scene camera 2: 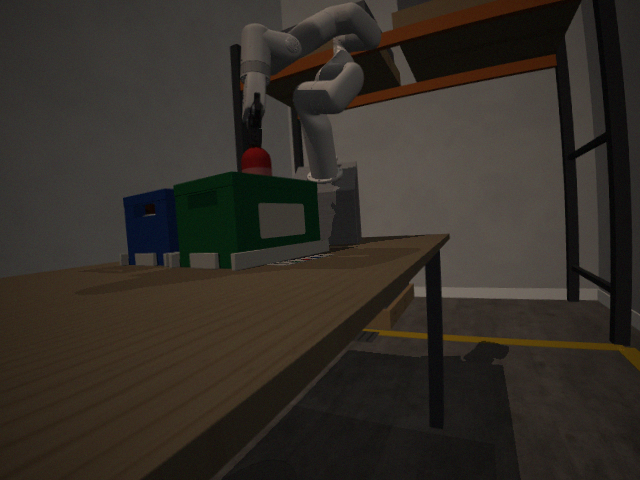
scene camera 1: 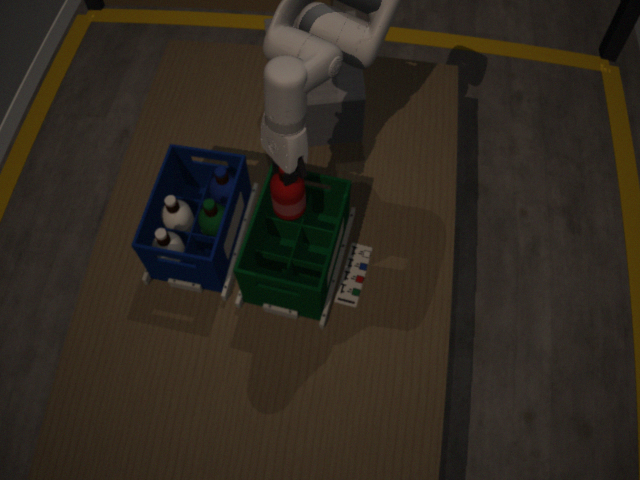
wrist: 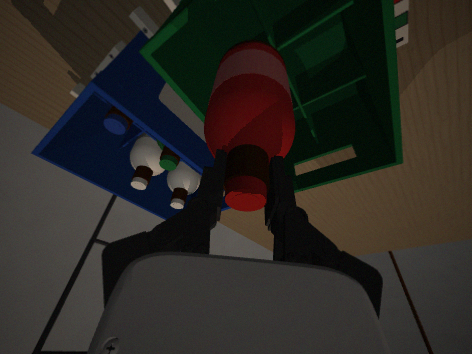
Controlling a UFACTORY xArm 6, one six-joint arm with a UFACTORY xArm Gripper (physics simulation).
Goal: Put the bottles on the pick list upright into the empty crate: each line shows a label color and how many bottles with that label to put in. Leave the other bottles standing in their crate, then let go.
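Frame: origin at the arm's base, x left, y down, z back, level; metres.
Seen in the pictures: gripper, between the fingertips: (scene camera 2: pixel 253 147) (scene camera 1: pixel 285 176) (wrist: pixel 246 167); arm's base, origin of its link: (scene camera 2: pixel 325 175).
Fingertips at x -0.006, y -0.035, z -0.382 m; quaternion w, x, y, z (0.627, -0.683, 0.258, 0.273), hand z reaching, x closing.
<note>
Pixels of each thing's middle, then the offset from my fingertips to it. Level surfaces: height alone.
- red bottle, middle of its body: (wrist: pixel 249 123) (scene camera 1: pixel 287 187) (scene camera 2: pixel 256 165) dx +0.003, dy +0.047, dz +0.002 m
- blue crate, middle of its body: (wrist: pixel 164 144) (scene camera 1: pixel 196 218) (scene camera 2: pixel 191 226) dx -0.217, dy +0.185, dz -0.026 m
- blue bottle, middle of its body: (wrist: pixel 135 94) (scene camera 1: pixel 225 189) dx -0.169, dy +0.187, dz +0.063 m
- green bottle, middle of its body: (wrist: pixel 179 132) (scene camera 1: pixel 214 220) dx -0.175, dy +0.187, dz -0.025 m
- pick list, middle of its body: (scene camera 2: pixel 303 259) (scene camera 1: pixel 353 274) dx +0.162, dy +0.271, dz -0.074 m
- wooden table, height of its surface: dy +0.272 m
My gripper (scene camera 1: pixel 293 174) (scene camera 2: pixel 253 139) (wrist: pixel 246 167) is shut on the neck of a red bottle (scene camera 1: pixel 287 196) (scene camera 2: pixel 256 162) (wrist: pixel 250 110). The bottle is upright over the back left compartment of the green crate (scene camera 1: pixel 281 294) (scene camera 2: pixel 206 227) (wrist: pixel 398 125); its base is hidden behind the crate wall in scene camera 2. The blue crate (scene camera 1: pixel 180 268) (scene camera 2: pixel 149 227) (wrist: pixel 125 65) holds two white bottles (scene camera 1: pixel 177 215) (wrist: pixel 145 155), a blue bottle (scene camera 1: pixel 221 187) (wrist: pixel 116 122) and a green bottle (scene camera 1: pixel 210 219) (wrist: pixel 169 159). The pick list (scene camera 1: pixel 354 273) shows white, blue, red and green squares; its numbers are too small to read.
The crates stand side by side on the wooden table (scene camera 1: pixel 361 392) (scene camera 2: pixel 155 351), with low white rails (scene camera 1: pixel 280 310) around their bases. The list lies right of the green crate. An orange-beamed shelf (scene camera 2: pixel 465 77) stands behind the arm.
</note>
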